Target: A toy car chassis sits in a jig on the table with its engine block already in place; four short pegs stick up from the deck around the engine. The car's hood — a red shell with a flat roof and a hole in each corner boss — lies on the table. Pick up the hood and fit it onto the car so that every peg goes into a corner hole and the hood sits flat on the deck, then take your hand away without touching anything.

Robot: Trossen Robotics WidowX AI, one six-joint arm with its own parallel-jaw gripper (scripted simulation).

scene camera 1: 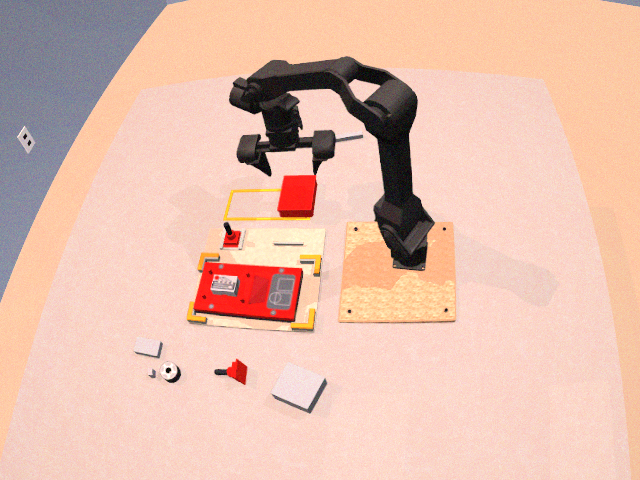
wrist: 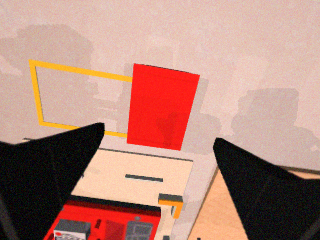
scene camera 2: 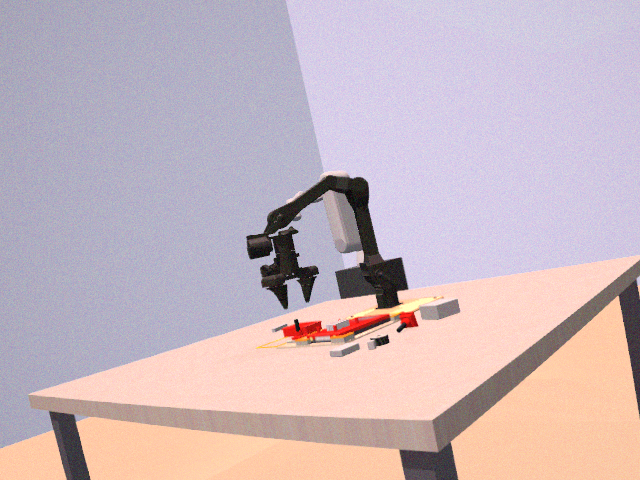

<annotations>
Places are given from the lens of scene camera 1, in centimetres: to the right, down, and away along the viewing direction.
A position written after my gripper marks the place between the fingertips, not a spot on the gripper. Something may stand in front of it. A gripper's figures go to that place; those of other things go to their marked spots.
my gripper [scene camera 1: 292,174]: -5, -13, 102
red hood [scene camera 1: 297,200]: -5, -8, 105
</annotations>
